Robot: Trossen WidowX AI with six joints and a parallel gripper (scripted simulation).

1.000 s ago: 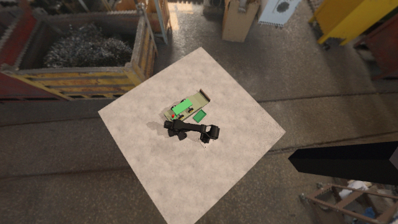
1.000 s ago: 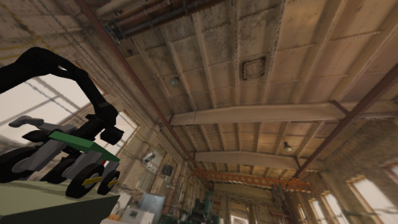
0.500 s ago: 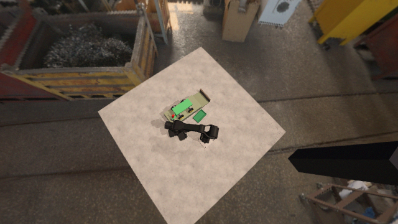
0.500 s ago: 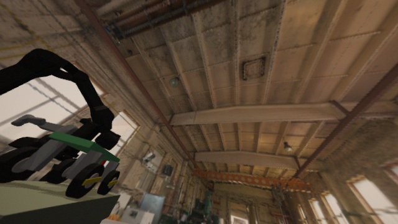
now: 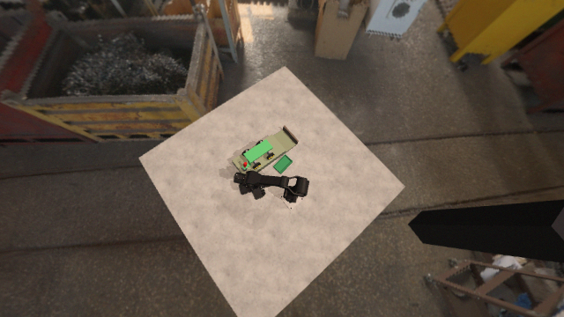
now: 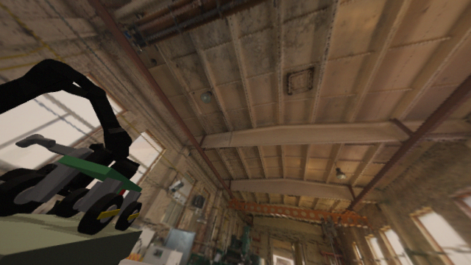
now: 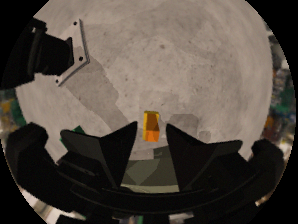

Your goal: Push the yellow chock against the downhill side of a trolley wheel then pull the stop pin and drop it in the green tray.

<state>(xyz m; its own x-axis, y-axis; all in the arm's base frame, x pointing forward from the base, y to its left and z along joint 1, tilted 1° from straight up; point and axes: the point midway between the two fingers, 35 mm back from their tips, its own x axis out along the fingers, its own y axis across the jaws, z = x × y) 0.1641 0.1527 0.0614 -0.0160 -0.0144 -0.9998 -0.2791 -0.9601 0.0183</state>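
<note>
Now: gripper tip 20 mm short of the yellow chock, 20 mm above it and 10 mm to the left of it. The rest, counted from my gripper tip: ramp (160 mm ahead, 120 mm to the right, 10 mm above); then trolley (160 mm ahead, 120 mm to the right, 70 mm above); then red-headed stop pin (130 mm ahead, 90 mm above, 10 mm to the right).
</note>
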